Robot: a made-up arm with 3 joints. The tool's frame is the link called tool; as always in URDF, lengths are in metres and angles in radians. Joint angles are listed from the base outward. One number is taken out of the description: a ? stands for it. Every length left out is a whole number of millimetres.
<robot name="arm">
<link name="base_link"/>
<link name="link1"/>
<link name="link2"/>
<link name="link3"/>
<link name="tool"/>
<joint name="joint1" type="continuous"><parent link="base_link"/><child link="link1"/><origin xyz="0.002 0.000 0.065" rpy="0.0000 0.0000 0.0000"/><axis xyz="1 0 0"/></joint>
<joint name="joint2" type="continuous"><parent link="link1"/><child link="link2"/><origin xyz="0.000 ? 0.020" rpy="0.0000 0.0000 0.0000"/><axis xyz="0 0 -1"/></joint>
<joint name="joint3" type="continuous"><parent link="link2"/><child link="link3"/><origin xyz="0.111 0.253 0.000" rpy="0.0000 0.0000 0.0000"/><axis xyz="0 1 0"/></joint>
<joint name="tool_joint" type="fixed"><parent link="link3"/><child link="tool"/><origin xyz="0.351 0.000 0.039" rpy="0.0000 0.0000 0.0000"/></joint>
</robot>
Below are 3 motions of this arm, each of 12 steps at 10 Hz.
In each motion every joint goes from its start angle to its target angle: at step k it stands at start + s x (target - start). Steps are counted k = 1, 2, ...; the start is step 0. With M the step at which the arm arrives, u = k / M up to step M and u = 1 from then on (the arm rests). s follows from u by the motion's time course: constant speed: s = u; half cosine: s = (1 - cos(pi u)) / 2; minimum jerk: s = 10 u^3 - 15 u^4 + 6 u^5.
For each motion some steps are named. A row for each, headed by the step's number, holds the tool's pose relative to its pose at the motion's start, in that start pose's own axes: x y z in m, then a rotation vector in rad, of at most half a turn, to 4 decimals.
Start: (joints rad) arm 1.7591 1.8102 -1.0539
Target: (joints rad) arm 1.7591 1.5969 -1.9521
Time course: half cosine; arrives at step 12
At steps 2, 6, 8, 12:
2: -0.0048 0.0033 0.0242 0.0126 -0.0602 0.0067
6: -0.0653 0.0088 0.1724 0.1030 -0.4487 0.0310
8: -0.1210 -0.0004 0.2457 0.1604 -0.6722 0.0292
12: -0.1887 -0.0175 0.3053 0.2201 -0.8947 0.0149

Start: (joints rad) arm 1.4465 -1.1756 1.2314
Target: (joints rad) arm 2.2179 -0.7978 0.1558
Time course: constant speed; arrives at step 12
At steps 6, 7, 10, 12:
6: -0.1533 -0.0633 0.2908 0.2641 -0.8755 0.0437
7: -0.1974 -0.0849 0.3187 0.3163 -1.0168 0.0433
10: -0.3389 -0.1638 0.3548 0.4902 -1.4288 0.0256
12: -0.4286 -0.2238 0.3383 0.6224 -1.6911 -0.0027

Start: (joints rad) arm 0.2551 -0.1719 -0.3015
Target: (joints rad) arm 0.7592 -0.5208 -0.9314
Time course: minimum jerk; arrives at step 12
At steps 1, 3, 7, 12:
1: -0.0005 0.0004 0.0016 0.0029 -0.0036 0.0009
3: -0.0118 0.0056 0.0326 0.0603 -0.0750 0.0173
7: -0.1125 -0.0252 0.2003 0.3905 -0.4994 0.0441
12: -0.2070 -0.0912 0.2763 0.6013 -0.7833 0.0032

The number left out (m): -0.199
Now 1 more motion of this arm.
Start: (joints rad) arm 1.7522 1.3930 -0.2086
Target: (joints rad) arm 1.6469 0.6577 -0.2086
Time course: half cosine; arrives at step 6
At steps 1, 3, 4, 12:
1: -0.0128 0.0218 0.0069 0.0088 -0.0069 0.0485
3: -0.1205 0.1448 0.0495 0.0578 -0.0495 0.3635
4: -0.1996 0.1984 0.0711 0.0799 -0.0719 0.5465
12: -0.2878 0.2367 0.0894 0.0975 -0.0921 0.7303

